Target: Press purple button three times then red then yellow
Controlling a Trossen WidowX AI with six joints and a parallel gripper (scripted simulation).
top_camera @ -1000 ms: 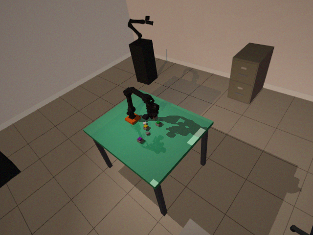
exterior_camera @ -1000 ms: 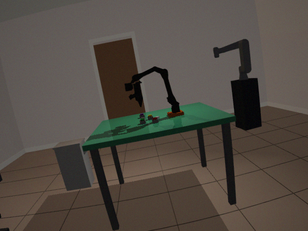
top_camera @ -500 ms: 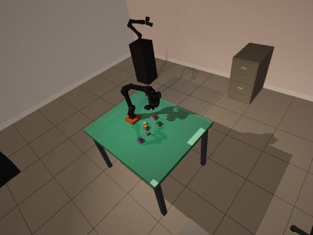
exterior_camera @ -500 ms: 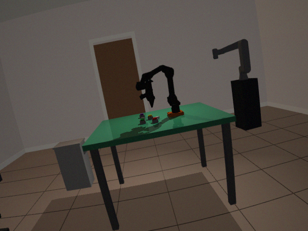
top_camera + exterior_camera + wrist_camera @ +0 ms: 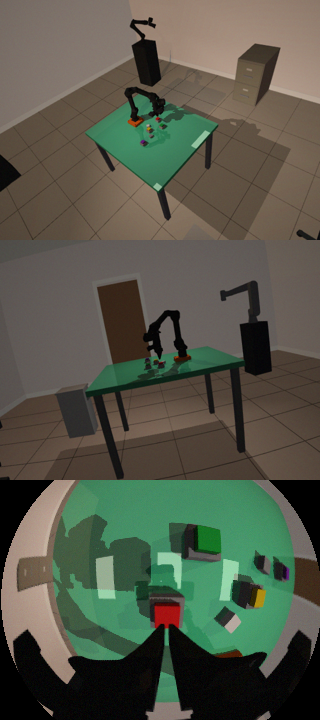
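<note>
Right now my gripper tip is 30 mm above the red button. Also, from my gripper tip: green button (90 mm ahead, 60 mm to the right, 30 mm below); then yellow button (170 mm to the right, 30 mm below, 10 mm ahead); then white block (130 mm to the right, 50 mm below, 40 mm behind).
</note>
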